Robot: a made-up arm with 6 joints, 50 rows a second.
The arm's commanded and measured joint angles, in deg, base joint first. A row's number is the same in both.
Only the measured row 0 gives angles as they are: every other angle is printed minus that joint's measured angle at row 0.
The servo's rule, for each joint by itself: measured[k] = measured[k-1] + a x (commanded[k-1-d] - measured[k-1]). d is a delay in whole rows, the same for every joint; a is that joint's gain. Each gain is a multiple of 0.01, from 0.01 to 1. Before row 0 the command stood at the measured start. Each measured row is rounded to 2 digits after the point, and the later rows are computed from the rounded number. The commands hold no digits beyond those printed.
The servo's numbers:
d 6
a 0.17 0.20 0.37 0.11 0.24 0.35
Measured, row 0: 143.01, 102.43, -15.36, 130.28, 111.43, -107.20
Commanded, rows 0 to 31: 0.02, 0.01, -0.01, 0.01, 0.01, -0.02; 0.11, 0.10, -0.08, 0.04, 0.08, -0.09; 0.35, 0.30, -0.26, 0.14, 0.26, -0.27; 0.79, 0.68, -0.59, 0.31, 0.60, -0.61; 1.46, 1.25, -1.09, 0.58, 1.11, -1.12; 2.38, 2.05, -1.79, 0.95, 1.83, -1.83; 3.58, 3.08, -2.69, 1.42, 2.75, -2.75; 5.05, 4.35, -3.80, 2.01, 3.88, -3.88; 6.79, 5.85, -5.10, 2.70, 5.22, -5.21; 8.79, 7.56, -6.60, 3.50, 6.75, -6.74; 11.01, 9.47, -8.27, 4.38, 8.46, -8.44; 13.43, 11.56, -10.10, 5.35, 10.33, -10.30; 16.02, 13.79, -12.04, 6.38, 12.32, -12.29; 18.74, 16.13, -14.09, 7.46, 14.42, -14.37; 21.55, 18.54, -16.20, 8.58, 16.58, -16.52; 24.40, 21.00, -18.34, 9.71, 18.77, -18.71; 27.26, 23.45, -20.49, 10.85, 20.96, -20.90; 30.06, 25.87, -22.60, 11.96, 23.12, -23.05; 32.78, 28.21, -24.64, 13.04, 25.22, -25.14; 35.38, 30.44, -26.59, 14.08, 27.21, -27.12; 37.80, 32.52, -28.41, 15.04, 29.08, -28.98; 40.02, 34.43, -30.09, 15.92, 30.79, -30.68; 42.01, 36.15, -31.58, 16.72, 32.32, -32.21; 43.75, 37.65, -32.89, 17.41, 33.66, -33.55; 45.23, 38.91, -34.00, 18.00, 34.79, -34.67; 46.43, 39.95, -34.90, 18.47, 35.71, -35.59; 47.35, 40.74, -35.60, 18.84, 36.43, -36.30; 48.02, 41.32, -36.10, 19.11, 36.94, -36.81; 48.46, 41.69, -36.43, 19.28, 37.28, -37.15; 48.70, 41.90, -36.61, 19.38, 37.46, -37.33; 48.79, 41.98, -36.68, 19.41, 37.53, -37.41; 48.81, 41.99, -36.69, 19.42, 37.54, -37.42
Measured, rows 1 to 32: 0.00, 0.00, 0.00, 0.00, 0.00, 0.00; 0.00, 0.00, 0.00, 0.00, 0.00, 0.00; 0.00, 0.00, 0.00, 0.00, 0.00, 0.00; 0.00, 0.00, 0.00, 0.00, 0.00, 0.00; 0.00, 0.00, 0.00, 0.00, 0.00, 0.00; 0.00, 0.00, 0.00, 0.00, 0.00, 0.00; 0.00, 0.00, 0.00, 0.00, 0.00, -0.01; 0.02, 0.02, -0.03, 0.00, 0.02, -0.04; 0.08, 0.08, -0.12, 0.02, 0.08, -0.12; 0.20, 0.20, -0.29, 0.05, 0.20, -0.29; 0.41, 0.41, -0.59, 0.11, 0.42, -0.58; 0.74, 0.74, -1.03, 0.20, 0.76, -1.02; 1.22, 1.21, -1.64, 0.33, 1.24, -1.63; 1.87, 1.84, -2.44, 0.51, 1.87, -2.42; 2.71, 2.64, -3.42, 0.75, 2.67, -3.40; 3.74, 3.62, -4.60, 1.05, 3.65, -4.57; 4.98, 4.79, -5.96, 1.42, 4.80, -5.92; 6.42, 6.14, -7.49, 1.85, 6.13, -7.45; 8.05, 7.67, -9.17, 2.35, 7.62, -9.14; 9.87, 9.36, -10.99, 2.91, 9.25, -10.97; 11.86, 11.20, -12.92, 3.53, 11.01, -12.91; 13.99, 13.16, -14.93, 4.21, 12.87, -14.94; 16.25, 15.22, -16.99, 4.94, 14.81, -17.03; 18.60, 17.35, -19.07, 5.71, 16.80, -19.14; 21.01, 19.52, -21.13, 6.52, 18.82, -21.24; 23.45, 21.70, -23.15, 7.35, 20.83, -23.30; 25.89, 23.86, -25.10, 8.20, 22.81, -25.29; 28.29, 25.97, -26.95, 9.05, 24.73, -27.18; 30.62, 28.01, -28.66, 9.89, 26.55, -28.94; 32.85, 29.94, -30.23, 10.72, 28.26, -30.55; 34.95, 31.73, -31.62, 11.52, 29.83, -31.99; 36.90, 33.37, -32.83, 12.28, 31.24, -33.25
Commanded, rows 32 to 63: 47.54, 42.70, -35.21, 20.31, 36.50, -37.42; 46.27, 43.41, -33.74, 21.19, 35.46, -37.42; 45.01, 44.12, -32.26, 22.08, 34.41, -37.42; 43.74, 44.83, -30.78, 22.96, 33.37, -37.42; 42.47, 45.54, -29.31, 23.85, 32.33, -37.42; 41.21, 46.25, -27.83, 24.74, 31.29, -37.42; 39.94, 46.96, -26.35, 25.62, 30.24, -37.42; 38.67, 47.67, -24.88, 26.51, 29.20, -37.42; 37.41, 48.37, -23.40, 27.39, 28.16, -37.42; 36.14, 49.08, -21.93, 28.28, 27.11, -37.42; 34.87, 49.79, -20.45, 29.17, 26.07, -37.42; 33.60, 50.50, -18.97, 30.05, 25.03, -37.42; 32.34, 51.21, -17.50, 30.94, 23.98, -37.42; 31.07, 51.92, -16.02, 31.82, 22.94, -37.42; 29.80, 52.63, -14.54, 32.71, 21.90, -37.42; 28.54, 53.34, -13.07, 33.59, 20.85, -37.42; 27.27, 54.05, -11.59, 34.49, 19.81, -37.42; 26.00, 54.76, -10.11, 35.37, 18.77, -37.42; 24.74, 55.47, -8.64, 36.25, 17.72, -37.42; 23.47, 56.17, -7.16, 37.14, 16.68, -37.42; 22.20, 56.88, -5.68, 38.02, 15.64, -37.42; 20.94, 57.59, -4.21, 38.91, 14.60, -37.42; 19.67, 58.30, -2.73, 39.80, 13.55, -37.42; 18.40, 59.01, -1.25, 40.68, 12.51, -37.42; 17.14, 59.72, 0.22, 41.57, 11.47, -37.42; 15.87, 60.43, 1.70, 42.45, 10.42, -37.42; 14.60, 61.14, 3.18, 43.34, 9.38, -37.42; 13.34, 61.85, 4.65, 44.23, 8.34, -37.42; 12.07, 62.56, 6.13, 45.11, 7.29, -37.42; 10.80, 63.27, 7.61, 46.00, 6.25, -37.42; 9.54, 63.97, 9.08, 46.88, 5.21, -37.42; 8.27, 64.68, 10.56, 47.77, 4.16, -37.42
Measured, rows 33 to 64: 38.68, 34.84, -33.85, 13.00, 32.49, -34.32; 40.27, 36.14, -34.68, 13.67, 33.56, -35.19; 41.66, 37.25, -35.33, 14.29, 34.45, -35.88; 42.86, 38.18, -35.80, 14.85, 35.17, -36.39; 43.87, 38.94, -36.13, 15.35, 35.74, -36.75; 44.71, 39.55, -36.34, 15.80, 36.17, -36.98; 45.19, 40.18, -35.92, 16.30, 36.25, -37.13; 45.37, 40.83, -35.11, 16.84, 36.06, -37.23; 45.31, 41.49, -34.06, 17.42, 35.66, -37.30; 45.04, 42.16, -32.85, 18.03, 35.11, -37.34; 44.60, 42.84, -31.54, 18.67, 34.44, -37.37; 44.02, 43.52, -30.17, 19.34, 33.68, -37.39; 43.33, 44.21, -28.76, 20.03, 32.85, -37.40; 42.54, 44.90, -27.32, 20.74, 31.97, -37.41; 41.67, 45.59, -25.87, 21.47, 31.06, -37.41; 40.73, 46.29, -24.41, 22.22, 30.11, -37.41; 39.73, 46.99, -22.94, 22.98, 29.14, -37.41; 38.69, 47.69, -21.47, 23.76, 28.15, -37.41; 37.61, 48.39, -20.00, 24.55, 27.15, -37.41; 36.50, 49.10, -18.53, 25.35, 26.14, -37.41; 35.36, 49.81, -17.05, 26.16, 25.12, -37.41; 34.20, 50.52, -15.58, 26.98, 24.10, -37.41; 33.02, 51.23, -14.10, 27.81, 23.07, -37.41; 31.83, 51.94, -12.62, 28.64, 22.04, -37.41; 30.62, 52.65, -11.15, 29.48, 21.00, -37.41; 29.40, 53.35, -9.67, 30.32, 19.96, -37.41; 28.18, 54.06, -8.19, 31.17, 18.92, -37.41; 26.95, 54.77, -6.72, 32.02, 17.88, -37.41; 25.71, 55.48, -5.24, 32.88, 16.84, -37.41; 24.47, 56.19, -3.76, 33.74, 15.80, -37.41; 23.22, 56.90, -2.29, 34.60, 14.76, -37.41; 21.97, 57.61, -0.81, 35.46, 13.72, -37.41
